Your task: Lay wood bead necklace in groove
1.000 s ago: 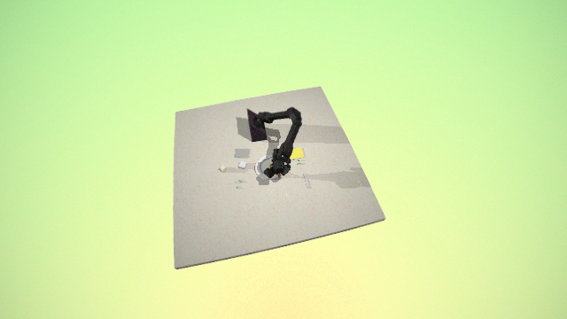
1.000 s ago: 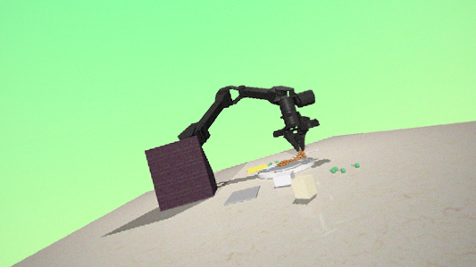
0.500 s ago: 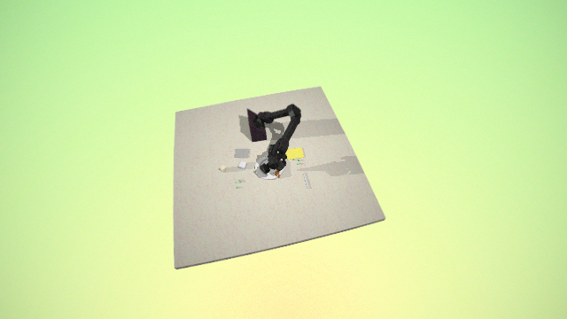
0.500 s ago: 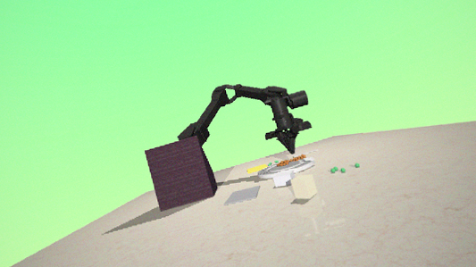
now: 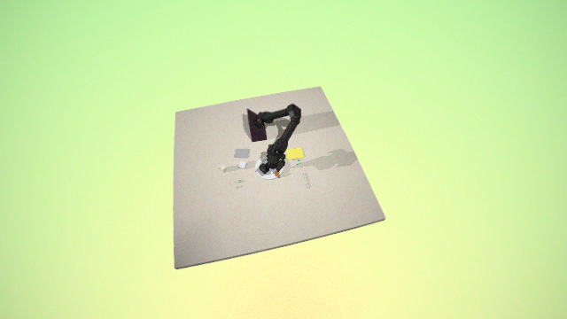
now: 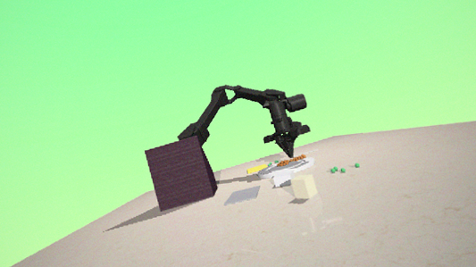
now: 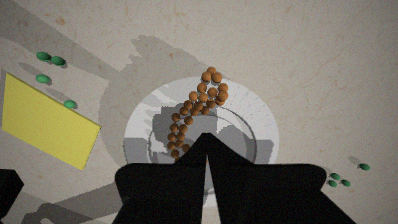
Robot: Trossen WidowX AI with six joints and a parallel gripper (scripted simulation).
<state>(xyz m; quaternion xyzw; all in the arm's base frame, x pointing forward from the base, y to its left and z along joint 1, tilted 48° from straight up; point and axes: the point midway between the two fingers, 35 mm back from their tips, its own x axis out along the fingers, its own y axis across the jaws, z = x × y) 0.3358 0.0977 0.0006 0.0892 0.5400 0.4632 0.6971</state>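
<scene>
Now: the round white bead board 4 cm behind my gripper tip, 2 cm to the right of it and 2 cm below it. Also, from my gripper tip: thin white strip: 20 cm to the left, 11 cm ahead, 3 cm below; then yellow card: 17 cm to the left, 12 cm behind, 3 cm below; then grey flat plate: 20 cm to the right, 19 cm behind, 3 cm below.
</scene>
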